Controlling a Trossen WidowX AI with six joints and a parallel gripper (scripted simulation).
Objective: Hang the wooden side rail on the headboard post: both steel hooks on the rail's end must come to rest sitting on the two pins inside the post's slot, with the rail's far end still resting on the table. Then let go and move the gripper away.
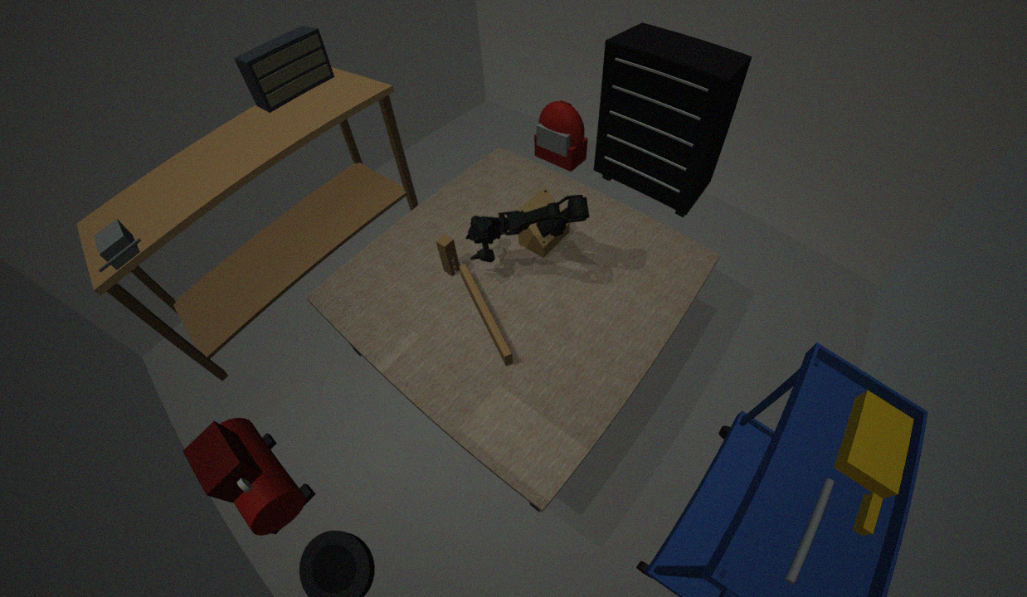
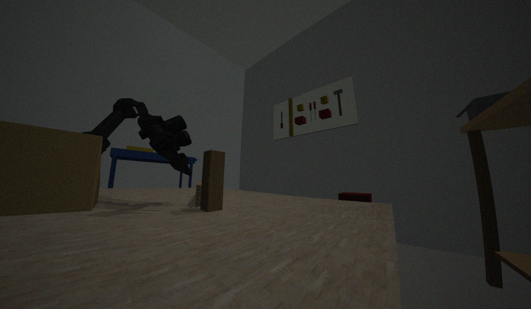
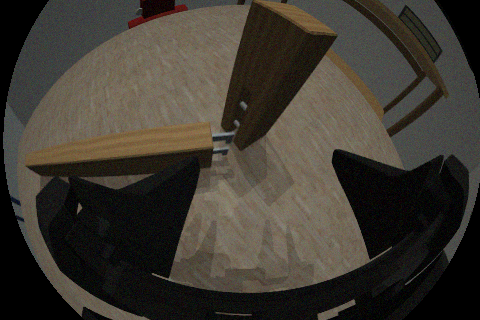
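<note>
Now: the post 7 cm ahead of my gripper tip, 5 cm to the right of it and 3 cm below it.
</note>
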